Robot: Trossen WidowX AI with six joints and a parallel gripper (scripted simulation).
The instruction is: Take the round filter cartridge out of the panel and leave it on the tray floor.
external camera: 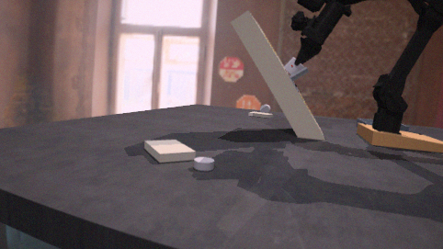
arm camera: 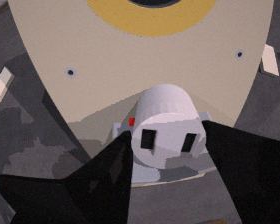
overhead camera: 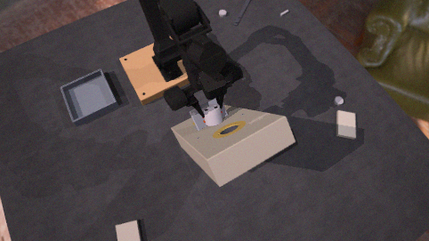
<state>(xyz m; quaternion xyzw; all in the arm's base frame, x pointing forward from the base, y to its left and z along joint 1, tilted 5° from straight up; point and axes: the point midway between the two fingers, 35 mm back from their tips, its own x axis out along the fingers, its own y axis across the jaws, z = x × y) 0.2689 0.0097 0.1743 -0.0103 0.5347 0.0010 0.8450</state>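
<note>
Now: gripper tip 5 cm short of the beige service panel and 3 cm above it. Also, from my gripper tip: white filter cartridge right at my gripper tip.
</note>
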